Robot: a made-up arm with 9 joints. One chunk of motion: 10 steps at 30 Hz.
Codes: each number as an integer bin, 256 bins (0 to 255) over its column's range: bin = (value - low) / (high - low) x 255, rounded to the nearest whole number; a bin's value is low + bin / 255 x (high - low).
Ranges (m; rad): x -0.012..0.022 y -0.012..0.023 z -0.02..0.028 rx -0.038..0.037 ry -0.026..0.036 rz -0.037..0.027
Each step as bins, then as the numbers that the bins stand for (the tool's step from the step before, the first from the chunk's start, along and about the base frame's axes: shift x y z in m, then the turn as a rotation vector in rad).
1 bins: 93 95 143 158 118 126
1 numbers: 0.00040 0.00104 0.00692 0.00847 0.00269 -0.00538
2 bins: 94 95 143 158 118 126
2 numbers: 0.00053 0.00104 0.00692 0.00847 0.00269 -0.00538
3 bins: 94 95 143 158 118 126
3 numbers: 0.00053 0.00104 0.00692 0.00847 0.00269 -0.00538
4 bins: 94 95 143 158 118 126
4 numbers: 0.00053 0.00104 0.00692 0.00847 0.00269 -0.00538
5 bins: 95 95 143 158 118 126
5 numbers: 0.00067 0.00104 0.00692 0.00847 0.00269 -0.00538
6 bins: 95 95 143 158 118 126
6 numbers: 0.00067 0.00104 0.00692 0.00847 0.00269 -0.00538
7 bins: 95 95 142 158 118 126
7 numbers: 0.00067 0.00104 0.00673 0.00847 0.00269 -0.00538
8 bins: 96 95 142 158 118 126
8 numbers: 0.00080 0.00104 0.00673 0.00847 0.00269 -0.00538
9 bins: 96 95 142 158 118 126
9 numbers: 0.00080 0.00104 0.00673 0.00847 0.00269 -0.00538
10 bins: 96 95 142 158 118 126
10 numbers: 0.00080 0.00104 0.00673 0.00847 0.00269 -0.00538
